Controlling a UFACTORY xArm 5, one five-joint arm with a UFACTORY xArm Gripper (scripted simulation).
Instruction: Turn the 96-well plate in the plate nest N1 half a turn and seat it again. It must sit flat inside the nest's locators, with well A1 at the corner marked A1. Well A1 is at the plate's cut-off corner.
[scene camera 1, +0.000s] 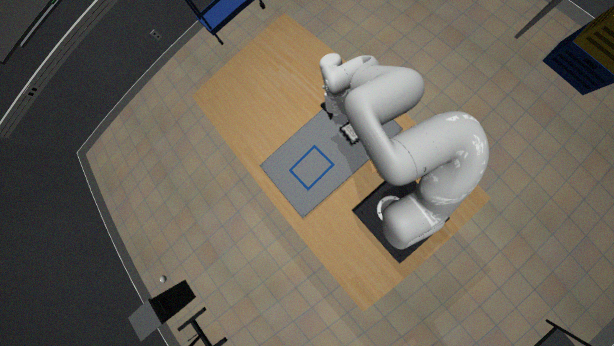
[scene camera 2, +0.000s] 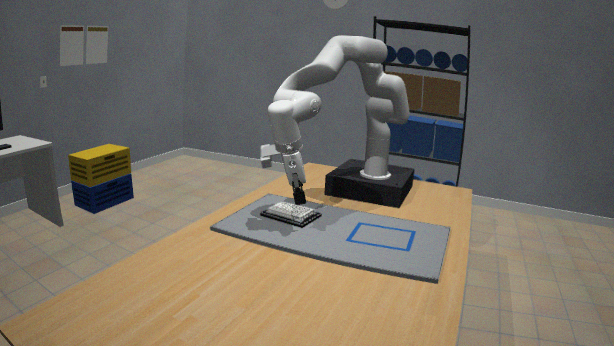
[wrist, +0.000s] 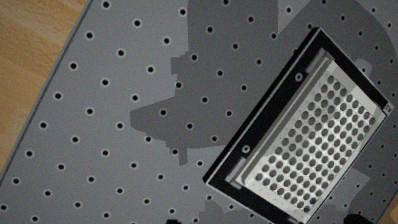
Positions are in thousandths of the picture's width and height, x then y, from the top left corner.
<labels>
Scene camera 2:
my gripper: 488, 565
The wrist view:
96-well plate: 758, 757
</labels>
